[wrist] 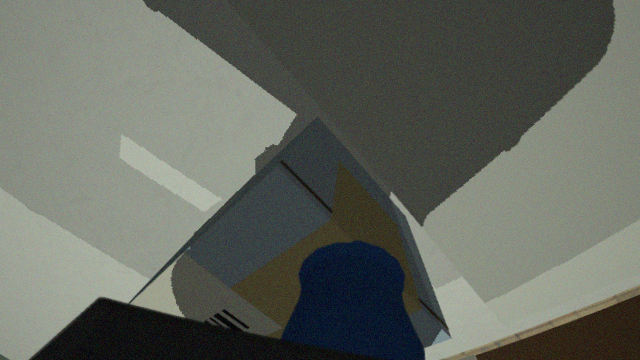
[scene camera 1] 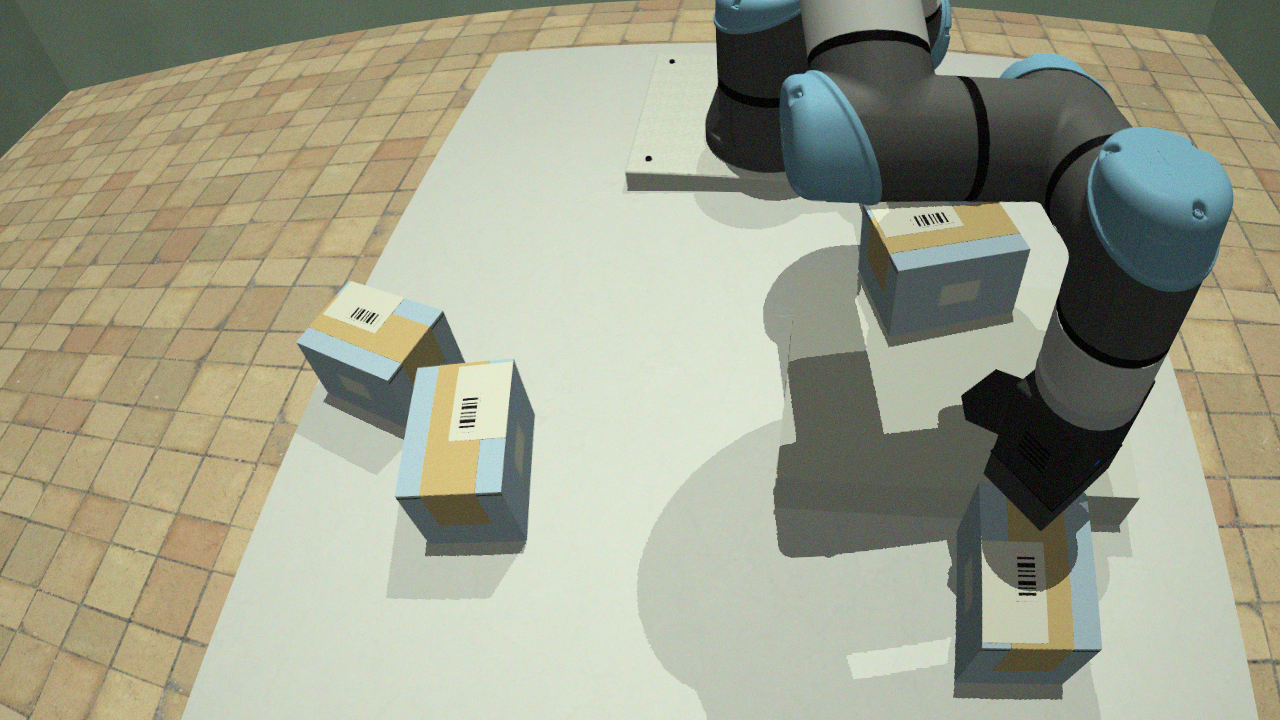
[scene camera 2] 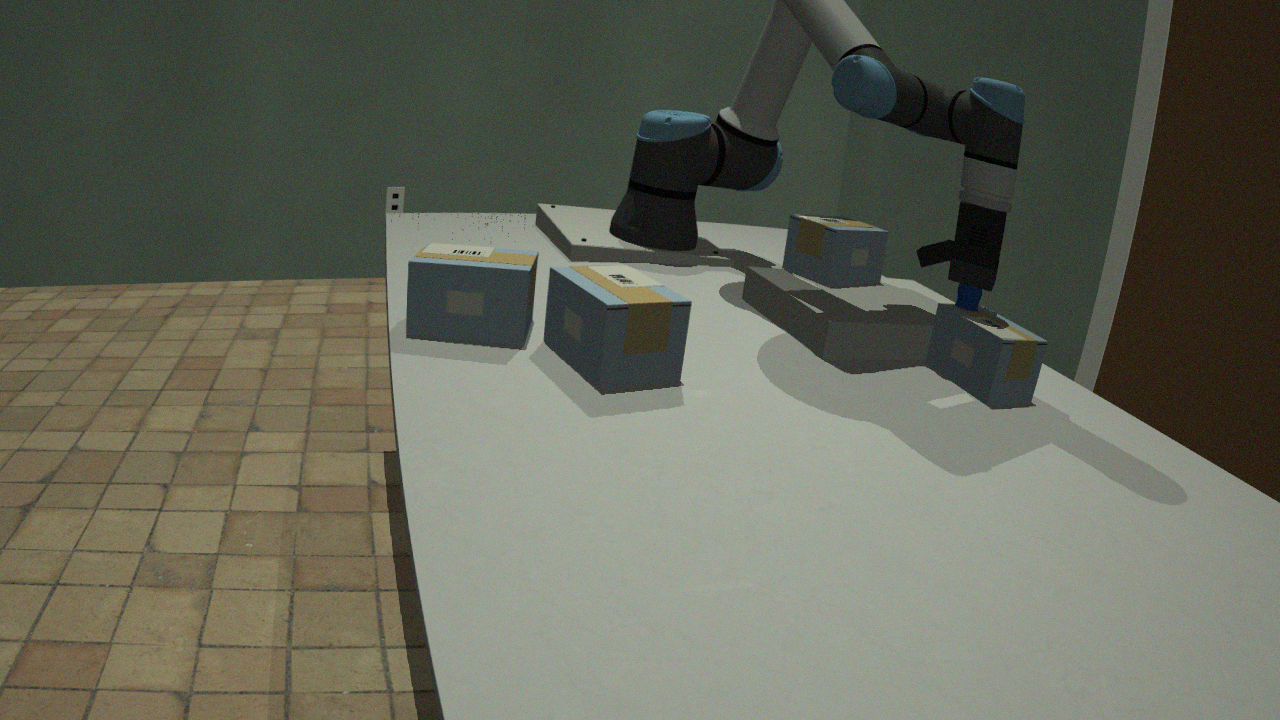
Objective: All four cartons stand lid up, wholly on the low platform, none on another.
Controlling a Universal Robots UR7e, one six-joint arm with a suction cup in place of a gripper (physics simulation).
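Places are measured from the arm's base along level axes (x ahead, y left, z up), in centimetres.
Pixels of known places: hand, tool point: (wrist: 349, 263) (scene camera 2: 965, 315); arm's base, link origin: (scene camera 1: 765, 135) (scene camera 2: 652, 237).
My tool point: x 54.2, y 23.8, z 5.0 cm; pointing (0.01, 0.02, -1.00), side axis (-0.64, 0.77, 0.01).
Note:
Ahead of a thing's pixels: the offset from my tool point to its middle.
Four blue cartons with tan tape and a barcode label on the lid are on the white low platform (scene camera 1: 582, 269) (scene camera 2: 716, 537). My suction cup (scene camera 2: 967, 300) (wrist: 353, 286) presses on the tan tape near the far end of the front right carton @(dz -3.2, dx +5.5, dy -0.1 cm) (scene camera 1: 1029, 617) (scene camera 2: 985, 357) (wrist: 259, 223), lid up. That carton looks raised a little. In scene camera 1 the tool hides the cup. Two cartons stand lid up, close together at the left: one @(dz -3.2, dx -14.7, dy -60.2 cm) (scene camera 1: 376, 345) (scene camera 2: 469, 300) near the platform's edge, the other @(dz -3.2, dx -4.1, dy -46.9 cm) (scene camera 1: 465, 439) (scene camera 2: 617, 330) beside it. The last carton @(dz +1.7, dx -25.1, dy -5.7 cm) (scene camera 1: 945, 259) (scene camera 2: 836, 250) stands lid up at the back right.
The arm's base stands on a mount plate (scene camera 1: 666, 107) (scene camera 2: 573, 227) at the back of the platform. The arm's elbow hangs over the back right carton. Tiled floor (scene camera 1: 133, 269) lies around the platform. A brown wall (scene camera 2: 1199, 269) stands close at the right.

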